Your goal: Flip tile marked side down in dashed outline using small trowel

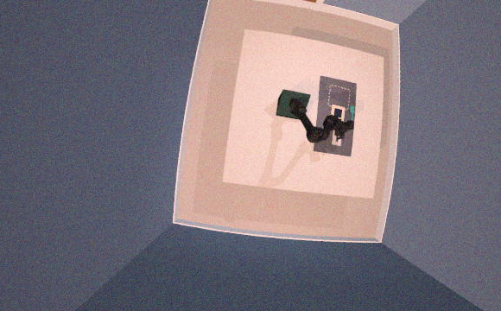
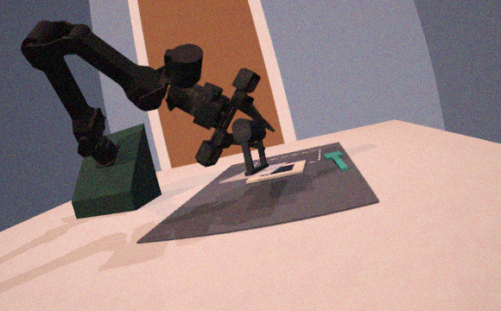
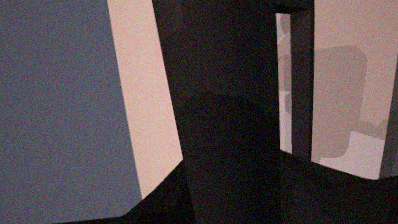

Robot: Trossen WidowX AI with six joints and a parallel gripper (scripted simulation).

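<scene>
The cream tile is 30 mm behind my gripper tip, 150 mm to the left of it and 80 mm below it. The rest, counted from my gripper tip: teal t-shaped piece (100 mm ahead, 160 mm to the left, 80 mm below); grey mat (40 mm behind, 120 mm to the left, 110 mm below); trowel (30 mm behind, 10 mm below).
</scene>
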